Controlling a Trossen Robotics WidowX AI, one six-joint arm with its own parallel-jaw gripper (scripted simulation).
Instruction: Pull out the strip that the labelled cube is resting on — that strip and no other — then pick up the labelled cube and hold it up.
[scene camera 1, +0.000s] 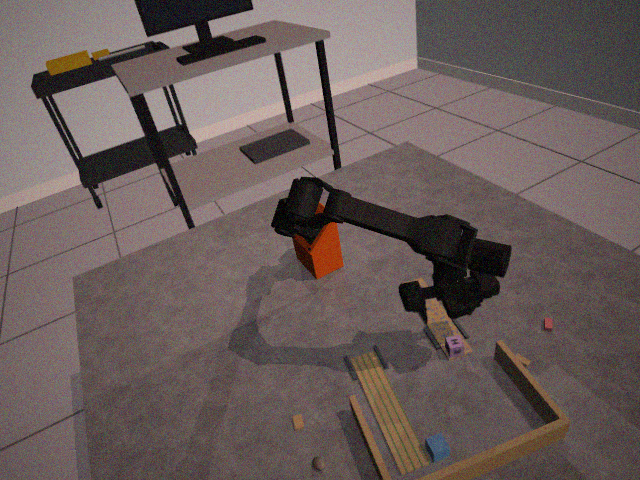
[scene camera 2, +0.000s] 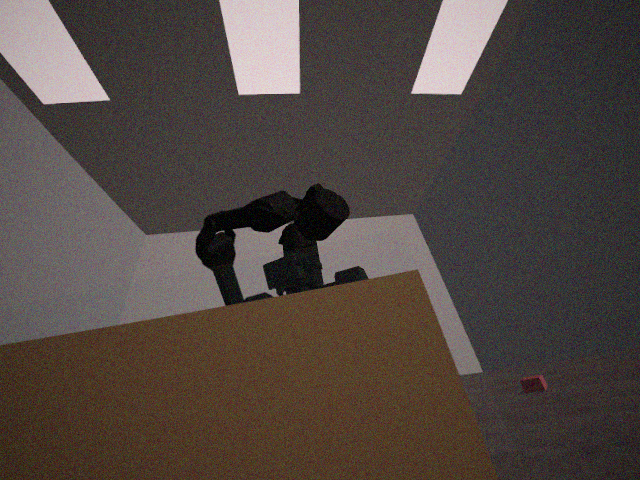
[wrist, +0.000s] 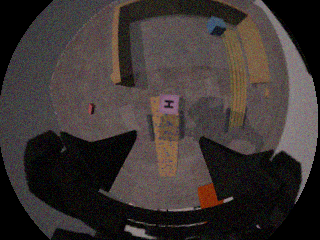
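Labels:
Scene camera 1 and the wrist view show a strip; scene camera 2 does not show it, as it is hidden there by an u-shaped wooden frame. On the strip, (scene camera 1: 446, 333) and (wrist: 166, 126) are the same spot.

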